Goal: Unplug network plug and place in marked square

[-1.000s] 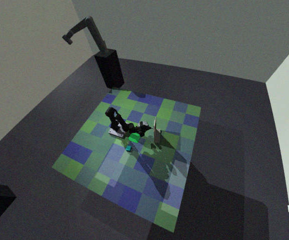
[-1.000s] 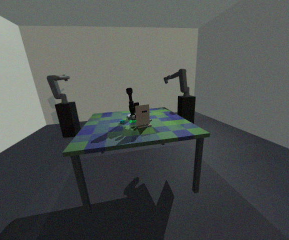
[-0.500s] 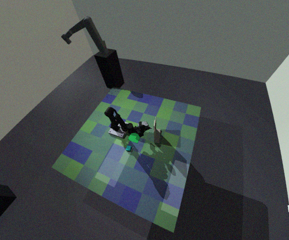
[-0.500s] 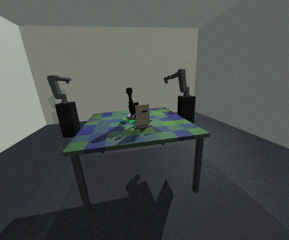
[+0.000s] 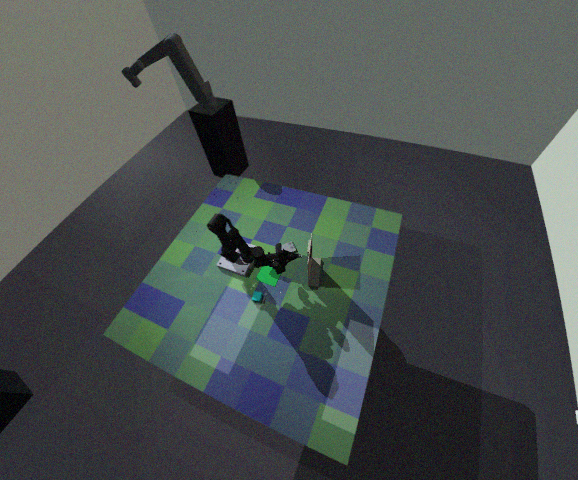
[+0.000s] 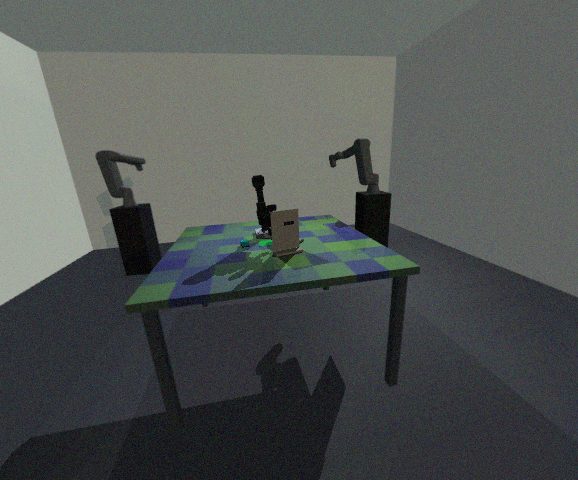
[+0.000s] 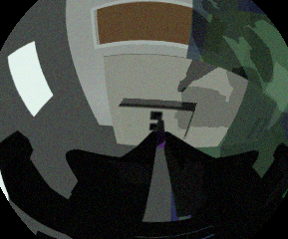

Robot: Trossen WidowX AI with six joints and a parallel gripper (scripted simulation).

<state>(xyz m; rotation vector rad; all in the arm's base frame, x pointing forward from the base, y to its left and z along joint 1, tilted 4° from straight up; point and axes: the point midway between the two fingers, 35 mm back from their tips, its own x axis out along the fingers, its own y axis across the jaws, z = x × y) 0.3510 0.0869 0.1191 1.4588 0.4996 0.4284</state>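
The bright green marked square is 140 mm behind my gripper tip, 90 mm to the right of it and 170 mm below it. Round my gripper tip: flat grey block 140 mm behind, 90 mm to the left, 160 mm below; then upright panel 60 mm ahead, 40 mm to the left, 60 mm below; then network plug right at my gripper tip.
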